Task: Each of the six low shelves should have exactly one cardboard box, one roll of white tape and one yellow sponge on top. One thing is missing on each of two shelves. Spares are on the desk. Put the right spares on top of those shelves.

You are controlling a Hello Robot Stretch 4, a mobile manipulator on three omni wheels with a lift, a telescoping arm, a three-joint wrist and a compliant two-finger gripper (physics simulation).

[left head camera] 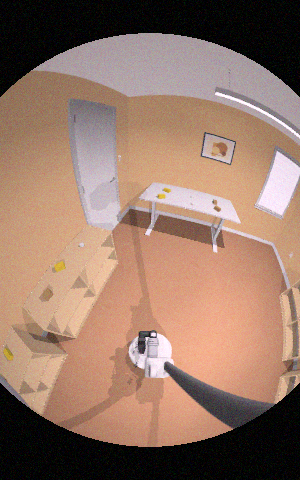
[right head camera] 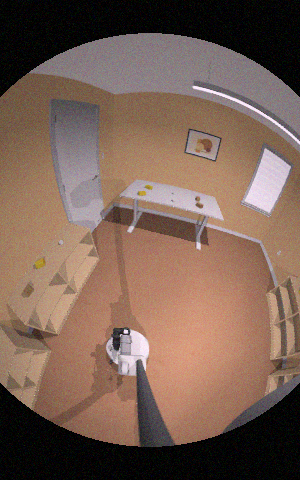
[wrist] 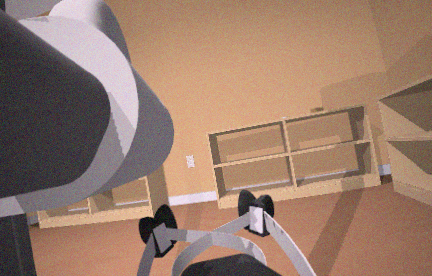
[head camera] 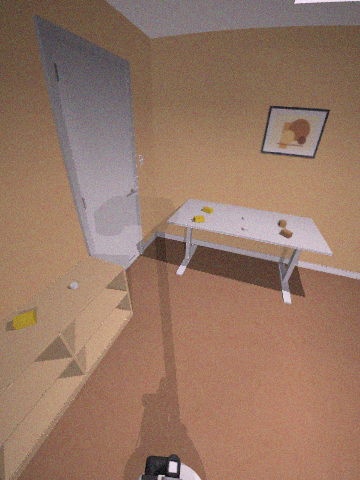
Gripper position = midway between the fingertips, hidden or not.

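The gripper [wrist: 206, 213] is in view. A white desk [head camera: 263, 226] appears too, with the left head camera view [left head camera: 178, 196] and the right head camera view [right head camera: 160, 193] showing the white desk as well. A grey door [head camera: 89, 87] can also be seen in the left head camera view [left head camera: 91, 125] and the right head camera view [right head camera: 73, 125]. There is a picture [head camera: 293, 131], visible also in the left head camera view [left head camera: 216, 147] and in the right head camera view [right head camera: 198, 143], and there is a window [right head camera: 267, 182].
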